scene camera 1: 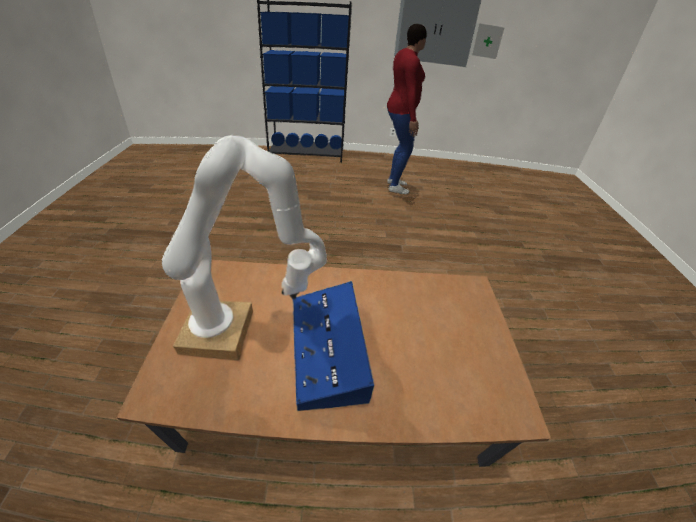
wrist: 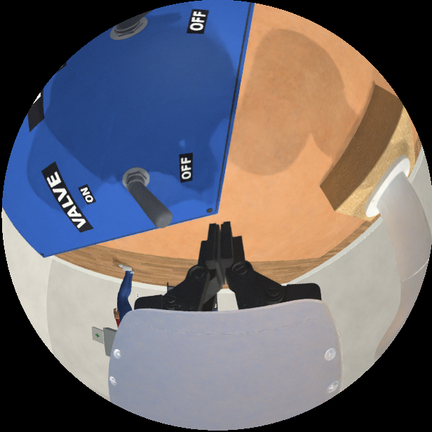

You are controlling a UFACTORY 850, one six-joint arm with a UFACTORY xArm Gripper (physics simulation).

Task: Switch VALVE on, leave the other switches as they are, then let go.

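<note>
The VALVE switch lever (scene camera 1: 306,303) (wrist: 150,205) is a dark grey rod at the far end of the blue switch panel (scene camera 1: 351,359) (wrist: 105,135). In the wrist view its free end lies to the OFF-label side of its base. The VALVE label (wrist: 67,197) and small ON label (wrist: 87,194) are on one side, the OFF label (wrist: 186,167) on the other. My gripper (scene camera 1: 293,296) (wrist: 222,236) is shut and empty, by the panel's corner on the OFF side, with a visible gap to the lever in the wrist view.
Other switch levers (scene camera 1: 307,325) (scene camera 1: 309,351) (scene camera 1: 310,379) stand in a row along the panel; the nearest one's base (wrist: 129,27) shows at the wrist view's top edge. The panel sits on the wooden table (scene camera 1: 438,348). The arm's base block (scene camera 1: 210,346) (wrist: 362,150) stands beside it.
</note>
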